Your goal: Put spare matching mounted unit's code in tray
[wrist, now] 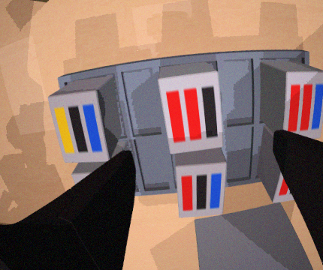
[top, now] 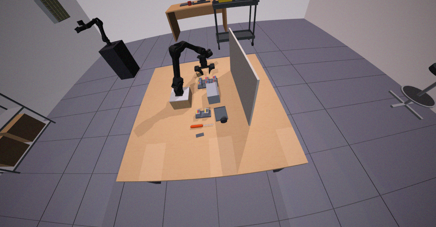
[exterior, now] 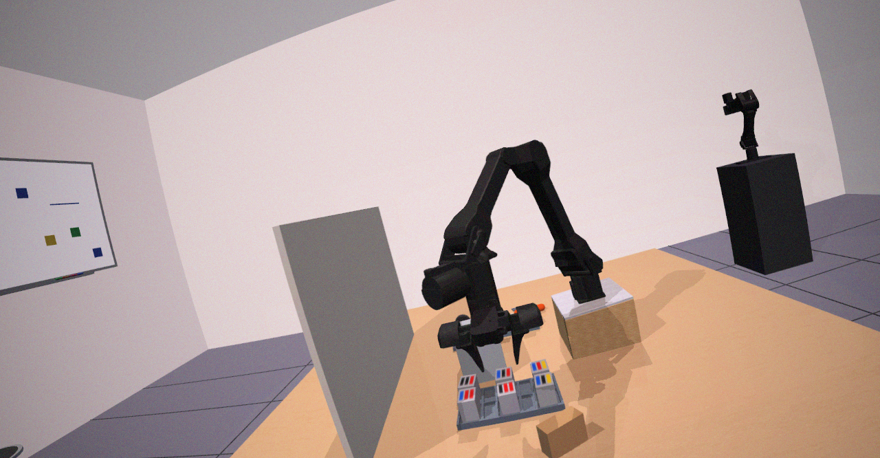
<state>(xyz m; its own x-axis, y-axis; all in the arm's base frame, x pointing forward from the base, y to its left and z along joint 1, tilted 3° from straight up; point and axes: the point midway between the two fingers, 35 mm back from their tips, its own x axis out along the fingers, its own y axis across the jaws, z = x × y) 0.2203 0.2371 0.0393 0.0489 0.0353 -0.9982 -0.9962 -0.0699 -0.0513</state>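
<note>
Right now the dark tray is 410 mm to the right of my gripper tip, 120 mm ahead of it and 90 mm below it. Also, from my gripper tip: cardboard box (120 mm to the left, 90 mm behind, 70 mm below); then grey panel (290 mm ahead, 190 mm to the right, 130 mm above); then grey mounted unit (200 mm to the right, 60 mm ahead, 40 mm below).
</note>
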